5 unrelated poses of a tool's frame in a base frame.
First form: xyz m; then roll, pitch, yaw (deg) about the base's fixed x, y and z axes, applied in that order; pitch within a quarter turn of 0, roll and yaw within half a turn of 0.
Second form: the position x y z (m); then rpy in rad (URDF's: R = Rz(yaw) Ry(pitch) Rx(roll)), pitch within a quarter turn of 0, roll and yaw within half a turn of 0. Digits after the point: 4 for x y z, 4 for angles.
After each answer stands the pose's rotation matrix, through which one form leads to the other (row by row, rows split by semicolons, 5 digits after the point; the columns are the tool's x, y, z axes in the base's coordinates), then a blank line. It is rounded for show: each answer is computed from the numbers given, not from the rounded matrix.
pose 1, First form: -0.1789, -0.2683, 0.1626, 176.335, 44.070, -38.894
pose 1, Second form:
-0.1789, -0.2683, 0.1626, 3.0776, 0.7692, -0.6788
0.55921 -0.59199 -0.58037; -0.45113 -0.80463 0.38607; -0.69554 0.04593 -0.71702

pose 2, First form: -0.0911, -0.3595, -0.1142, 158.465, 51.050, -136.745
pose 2, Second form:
-0.0911, -0.3595, -0.1142, 2.7657, 0.8910, -2.3867
-0.45785 -0.84532 0.27533; -0.43077 0.48185 0.76305; -0.77769 0.23076 -0.58476

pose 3, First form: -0.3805, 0.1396, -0.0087, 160.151, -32.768, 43.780
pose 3, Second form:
-0.3805, 0.1396, -0.0087, 2.7952, -0.5719, 0.7641
0.60711 0.51810 0.60249; 0.58179 -0.80626 0.10708; 0.54124 0.28551 -0.79091

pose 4, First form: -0.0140, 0.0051, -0.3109, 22.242, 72.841, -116.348
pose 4, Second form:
-0.0140, 0.0051, -0.3109, 0.3882, 1.2713, -2.0307
-0.13094 0.66892 -0.73171; -0.26438 -0.73490 -0.62452; -0.95549 0.11167 0.27307

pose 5, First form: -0.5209, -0.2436, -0.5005, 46.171, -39.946, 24.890
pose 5, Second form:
-0.5209, -0.2436, -0.5005, 0.8058, -0.6972, 0.4344
0.69544 -0.71163 -0.09971; 0.32267 0.43324 -0.84154; 0.64207 0.55307 0.53091

